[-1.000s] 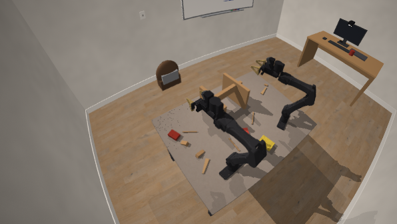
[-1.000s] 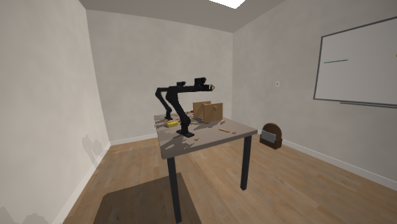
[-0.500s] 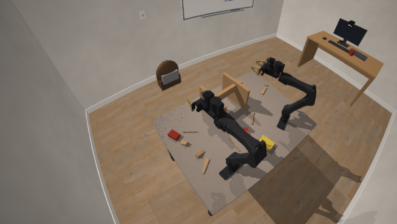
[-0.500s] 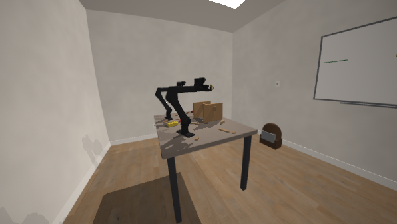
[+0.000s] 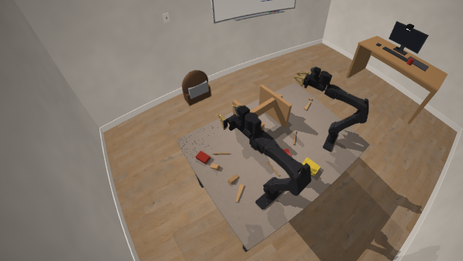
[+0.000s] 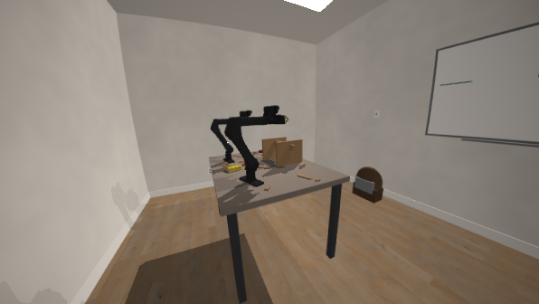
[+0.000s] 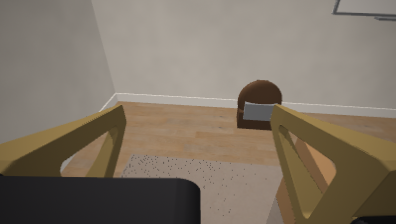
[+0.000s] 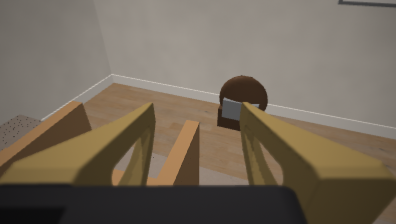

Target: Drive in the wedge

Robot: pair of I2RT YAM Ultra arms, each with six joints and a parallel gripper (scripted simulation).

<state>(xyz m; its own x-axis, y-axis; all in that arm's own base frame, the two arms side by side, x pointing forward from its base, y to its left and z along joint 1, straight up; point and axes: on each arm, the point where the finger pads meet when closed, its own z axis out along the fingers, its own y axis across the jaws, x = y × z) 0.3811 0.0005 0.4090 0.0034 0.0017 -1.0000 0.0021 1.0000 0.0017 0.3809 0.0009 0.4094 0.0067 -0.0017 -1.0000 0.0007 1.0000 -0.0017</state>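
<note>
My right hand is 9 cm short of the rail, 20 cm to the right of it and 25 cm above it. Also, from my right hand: red block 11 cm ahead, 70 cm to the left, 40 cm below.
Right now the rail is 340 mm to the right of my left hand, 250 mm below it and 80 mm ahead of it. The rest, counted from my left hand: red block: 400 mm below, 150 mm to the left, 90 mm ahead.
</note>
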